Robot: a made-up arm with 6 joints.
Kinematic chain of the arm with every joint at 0, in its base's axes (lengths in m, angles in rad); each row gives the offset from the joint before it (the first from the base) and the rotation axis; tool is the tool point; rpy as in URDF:
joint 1: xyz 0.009 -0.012 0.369 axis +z
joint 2: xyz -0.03 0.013 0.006 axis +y
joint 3: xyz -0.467 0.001 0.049 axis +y
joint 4: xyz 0.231 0.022 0.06 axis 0.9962 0 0.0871
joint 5: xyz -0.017 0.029 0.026 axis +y
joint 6: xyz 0.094 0.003 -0.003 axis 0.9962 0 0.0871
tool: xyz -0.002 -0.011 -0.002 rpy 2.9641 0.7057 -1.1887
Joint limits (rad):
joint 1: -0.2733..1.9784
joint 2: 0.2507..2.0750
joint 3: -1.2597..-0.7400
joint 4: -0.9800..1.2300
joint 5: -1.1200..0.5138
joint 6: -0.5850..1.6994
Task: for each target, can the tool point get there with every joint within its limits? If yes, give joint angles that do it. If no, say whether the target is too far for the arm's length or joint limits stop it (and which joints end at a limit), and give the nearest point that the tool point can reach.
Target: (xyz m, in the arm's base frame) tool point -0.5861 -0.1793 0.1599
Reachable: no: joint limits stop it (at a limit: joint 2, joint 3, joint 5, joint 6) | nearest point -0.2123 -0.0742 0.6896 | short by 0.657 m
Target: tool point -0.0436 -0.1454 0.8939
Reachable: yes | joints 1.5928 0.6523 -1.1485 -0.2957 0.2011 -0.2008
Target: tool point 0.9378 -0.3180 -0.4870
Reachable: no: too far | nearest point 0.4238 -0.1072 0.4922 | short by 1.126 m
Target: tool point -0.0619 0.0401 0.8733
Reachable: yes | joints 0.2297 0.7618 -1.0169 0.2216 0.1373 1.2359
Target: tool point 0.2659 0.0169 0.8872
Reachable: yes | joints -0.0882 1.3903 -1.2126 0.7072 -0.1072 1.5116
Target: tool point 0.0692 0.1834 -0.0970
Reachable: no: joint limits stop it (at a limit: joint 2, joint 3, joint 4, joint 6) | nearest point 0.1110 0.3190 0.4702 | short by 0.585 m
